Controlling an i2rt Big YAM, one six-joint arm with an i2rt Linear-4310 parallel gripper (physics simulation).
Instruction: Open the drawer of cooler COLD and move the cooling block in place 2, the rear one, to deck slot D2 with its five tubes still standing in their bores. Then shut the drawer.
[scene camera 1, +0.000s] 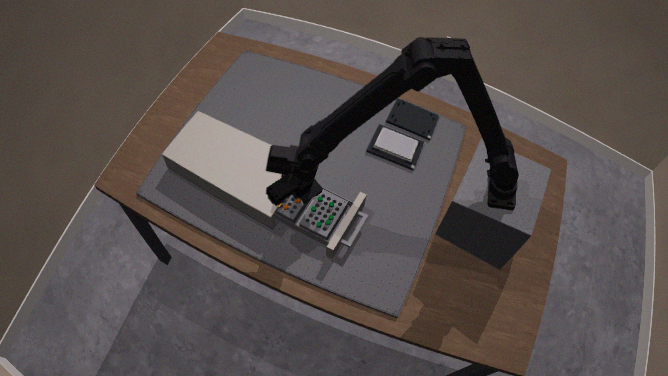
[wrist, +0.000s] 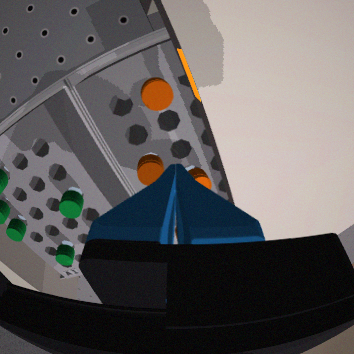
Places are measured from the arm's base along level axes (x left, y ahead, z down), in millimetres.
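Where they show: gripper, between the fingertips: (scene camera 1: 297, 197) (wrist: 175, 173); arm's base, origin of its link: (scene camera 1: 501, 191).
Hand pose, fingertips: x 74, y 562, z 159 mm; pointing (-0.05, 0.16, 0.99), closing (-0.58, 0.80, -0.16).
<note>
Each offset is from my fingertips to the top centre of the thing. "spot": to the spot under its first point.
The cooler (scene camera 1: 220, 160) (wrist: 290, 110) is a long cream box with its drawer partly out. The drawer's cream front {dx +44, dy -152, dz -19 mm} (scene camera 1: 346, 221) carries a grey handle {spot: dx +53, dy -182, dz +7 mm} (scene camera 1: 356, 229). In the drawer, the rear cooling block {dx +0, dy +17, dz +0 mm} (scene camera 1: 292, 204) (wrist: 152, 126) is grey; three orange-capped tubes {dx +45, dy +20, dz -14 mm} (wrist: 157, 95) show in the wrist view, and its rear part is hidden under the cooler's edge. The front block {dx +27, dy -83, dz +0 mm} (scene camera 1: 325, 211) (wrist: 27, 175) holds several green-capped tubes. My gripper (wrist: 175, 173) is shut and empty, blue tips together over the rear block, close to its orange caps; the arm hides the tips in the scene view.
Two dark deck plates lie at the back right: one bare {dx -427, dy -284, dz +30 mm} (scene camera 1: 412, 118), the other {spot: dx -248, dy -170, dz +39 mm} (scene camera 1: 372, 149) bearing a white plate {dx -287, dy -242, dz +25 mm} (scene camera 1: 396, 144). Their slot labels cannot be read. The arm's grey pedestal (scene camera 1: 530, 185) stands at the right. An orange strip {spot: dx +47, dy +35, dz -28 mm} (wrist: 189, 75) shows at the cooler's edge.
</note>
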